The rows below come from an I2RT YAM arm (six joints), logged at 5 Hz.
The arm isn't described. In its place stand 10 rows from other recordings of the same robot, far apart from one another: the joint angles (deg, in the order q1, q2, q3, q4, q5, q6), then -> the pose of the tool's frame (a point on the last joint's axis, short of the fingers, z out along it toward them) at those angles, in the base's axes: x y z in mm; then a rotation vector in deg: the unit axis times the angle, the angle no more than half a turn.
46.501, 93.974, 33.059, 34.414, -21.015, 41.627 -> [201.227 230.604 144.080 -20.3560 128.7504 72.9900]
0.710, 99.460, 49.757, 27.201, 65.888, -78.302 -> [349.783 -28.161 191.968 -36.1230 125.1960 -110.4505]
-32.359, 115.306, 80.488, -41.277, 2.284, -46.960 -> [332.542 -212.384 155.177 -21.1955 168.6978 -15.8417]
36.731, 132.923, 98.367, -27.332, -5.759, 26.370 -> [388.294 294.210 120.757 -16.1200 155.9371 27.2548]
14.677, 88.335, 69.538, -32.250, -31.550, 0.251 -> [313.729 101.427 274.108 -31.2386 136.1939 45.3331]
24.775, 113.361, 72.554, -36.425, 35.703, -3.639 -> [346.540 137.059 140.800 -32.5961 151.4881 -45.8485]
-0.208, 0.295, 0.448, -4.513, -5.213, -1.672 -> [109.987 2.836 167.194 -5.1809 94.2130 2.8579]
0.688, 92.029, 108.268, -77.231, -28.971, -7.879 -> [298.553 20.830 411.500 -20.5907 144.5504 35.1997]
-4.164, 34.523, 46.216, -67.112, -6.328, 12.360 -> [92.369 -2.790 281.471 18.4382 144.4085 11.2637]
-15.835, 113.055, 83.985, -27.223, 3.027, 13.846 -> [410.735 -118.451 198.684 38.5996 141.1052 -4.6337]
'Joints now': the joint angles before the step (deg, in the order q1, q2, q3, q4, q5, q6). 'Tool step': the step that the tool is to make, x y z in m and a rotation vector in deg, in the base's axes. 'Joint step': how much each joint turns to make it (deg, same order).
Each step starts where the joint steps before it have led.
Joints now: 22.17 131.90 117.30 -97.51 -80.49 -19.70
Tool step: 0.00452 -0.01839 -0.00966 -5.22 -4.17 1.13
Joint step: -2.44 0.00 -1.46 -0.02 7.26 -3.60
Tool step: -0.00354 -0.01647 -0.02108 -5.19 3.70 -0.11
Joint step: -1.91 0.00 -5.08 -0.01 4.13 0.09
